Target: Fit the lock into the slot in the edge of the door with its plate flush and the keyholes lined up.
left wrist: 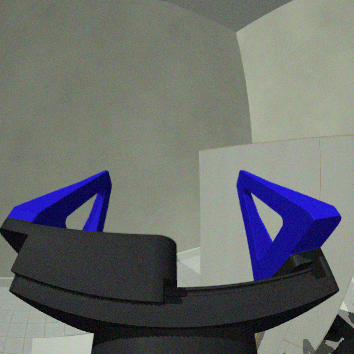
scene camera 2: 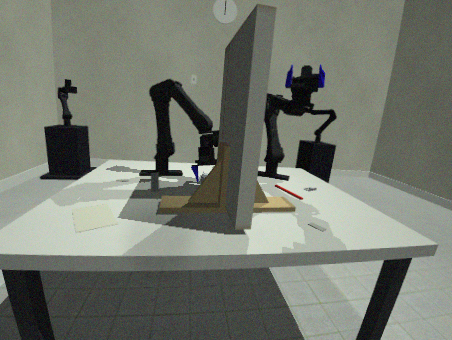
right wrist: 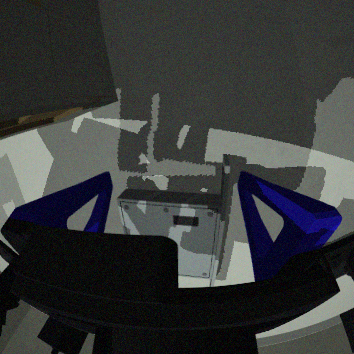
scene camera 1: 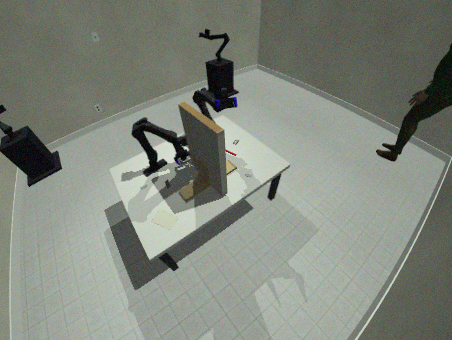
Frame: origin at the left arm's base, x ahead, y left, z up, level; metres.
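Seen in the pictures: left gripper, fingertip midpoint: (left wrist: 173, 177) (scene camera 2: 305, 65) (scene camera 1: 227, 102); right gripper, fingertip midpoint: (right wrist: 174, 178) (scene camera 1: 186, 163); left arm's base, link origin: (scene camera 2: 270, 176); right arm's base, link origin: (scene camera 2: 161, 173) (scene camera 1: 155, 167).
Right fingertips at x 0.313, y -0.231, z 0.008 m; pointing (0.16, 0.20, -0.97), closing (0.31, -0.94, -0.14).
Pixels of each thing's middle, then the offset from my right fingertips to it.
- grey door, body centre: (left wrist: 261, 271) (scene camera 2: 236, 123) (scene camera 1: 204, 151) 0.193 m ahead, 0.166 m left, 0.278 m up
- lock, body centre: (right wrist: 172, 238) 0.051 m back, 0.015 m right, 0.003 m up
- small grey block, body centre: (scene camera 2: 154, 182) (scene camera 1: 167, 183) 0.210 m ahead, 0.133 m right, 0.030 m up
- pale sheet, body centre: (scene camera 2: 93, 216) (scene camera 1: 164, 219) 0.470 m ahead, 0.151 m right, 0.007 m down
- red rod, body centre: (scene camera 2: 287, 191) (scene camera 1: 227, 151) 0.086 m back, 0.345 m left, 0.005 m down
The grey door (scene camera 1: 202, 145) (scene camera 2: 247, 125) (left wrist: 225, 200) stands upright in a wooden stand (scene camera 1: 187, 193) (scene camera 2: 172, 204). The slot cannot be made out. The lock (right wrist: 195, 245) is a flat silvery case with a dark rectangular hole and a long narrow plate along its right side in the right wrist view. It is low between my right gripper's spread fingers, not gripped; the palm hides part of it. My right gripper (scene camera 1: 182, 160) (right wrist: 174, 178) is open, pointing down beside the door. My left gripper (scene camera 1: 227, 102) (scene camera 2: 306, 72) (left wrist: 173, 177) is open and empty, raised behind the door.
A small grey block (scene camera 1: 168, 184) (scene camera 2: 154, 181) stands left of the door. A pale sheet (scene camera 1: 164, 219) (scene camera 2: 94, 217) lies at the front left. A red rod (scene camera 1: 230, 152) (scene camera 2: 289, 192) and small metal pieces (scene camera 2: 310, 189) (scene camera 2: 317, 227) lie right of the door.
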